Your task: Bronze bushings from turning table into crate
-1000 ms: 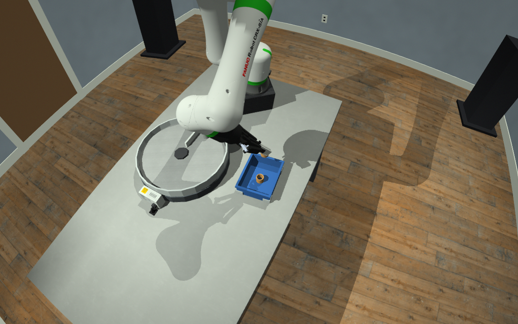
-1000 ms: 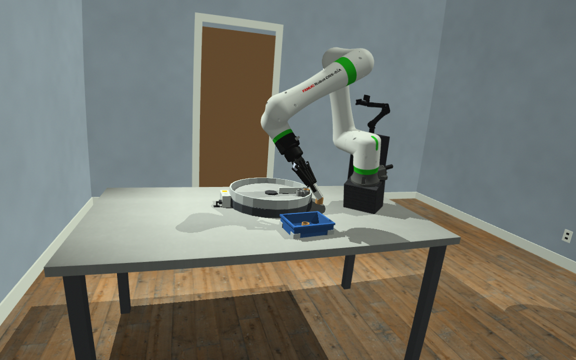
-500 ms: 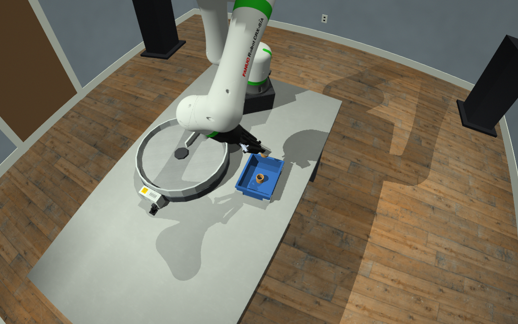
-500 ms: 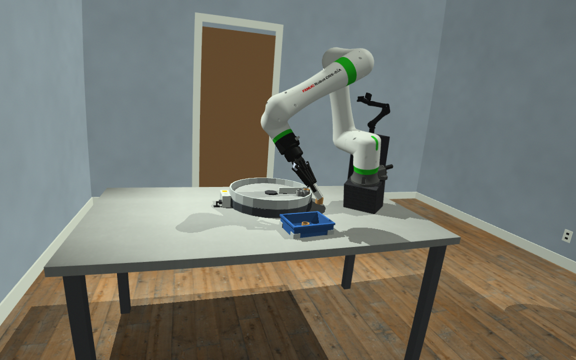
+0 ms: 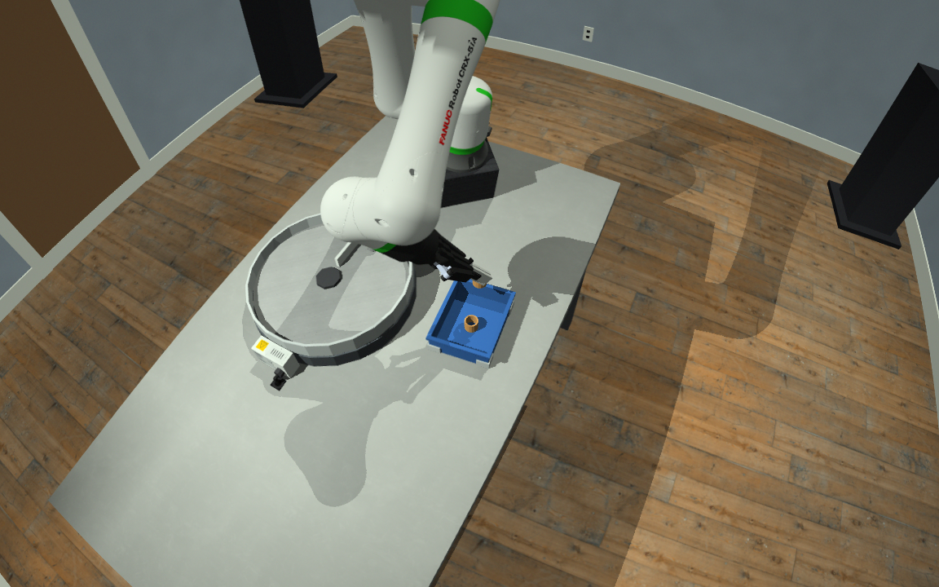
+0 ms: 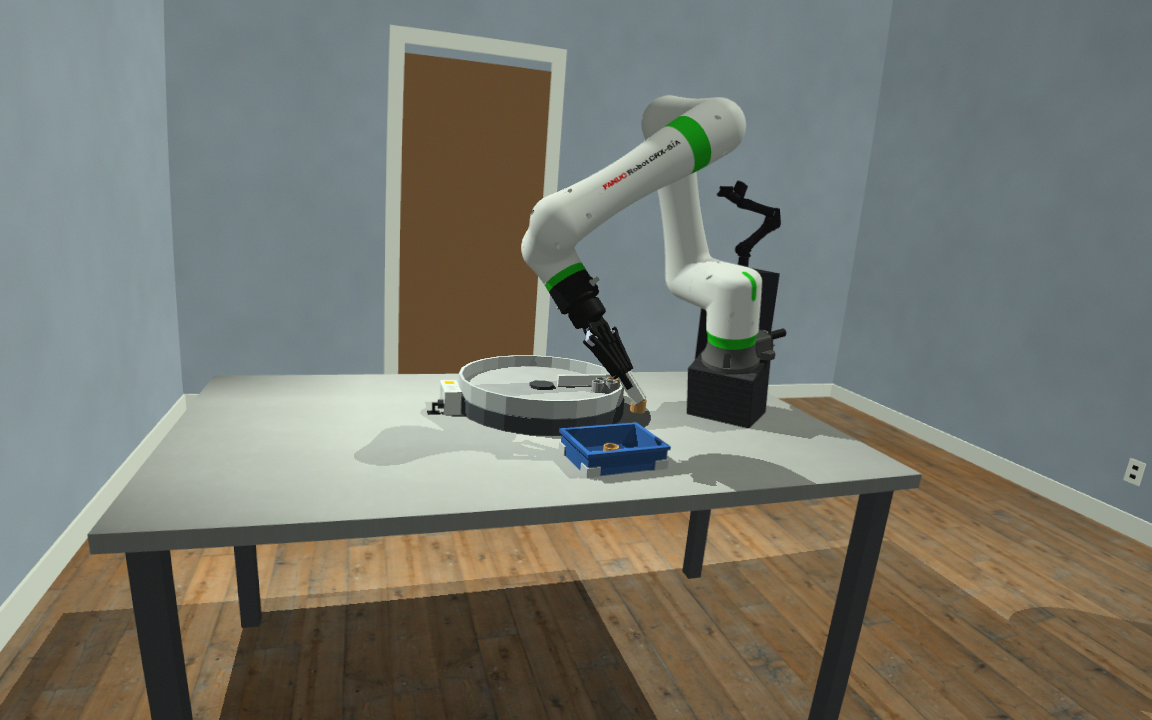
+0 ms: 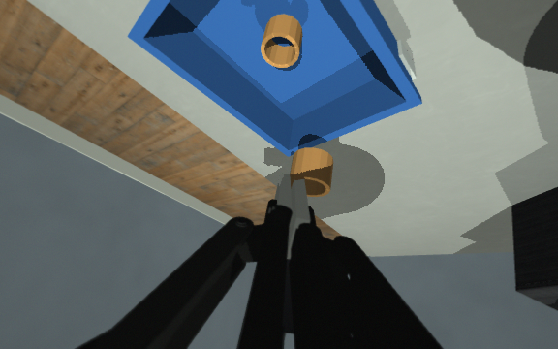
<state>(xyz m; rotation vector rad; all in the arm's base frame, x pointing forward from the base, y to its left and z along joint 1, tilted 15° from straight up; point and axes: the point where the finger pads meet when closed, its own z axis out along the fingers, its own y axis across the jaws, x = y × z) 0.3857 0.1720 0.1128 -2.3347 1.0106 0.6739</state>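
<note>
The blue crate lies 3 cm ahead of my hand and 13 cm below it. The rest, counted from my hand: round turning table (6 cm ahead, 37 cm to the right, 10 cm below).
</note>
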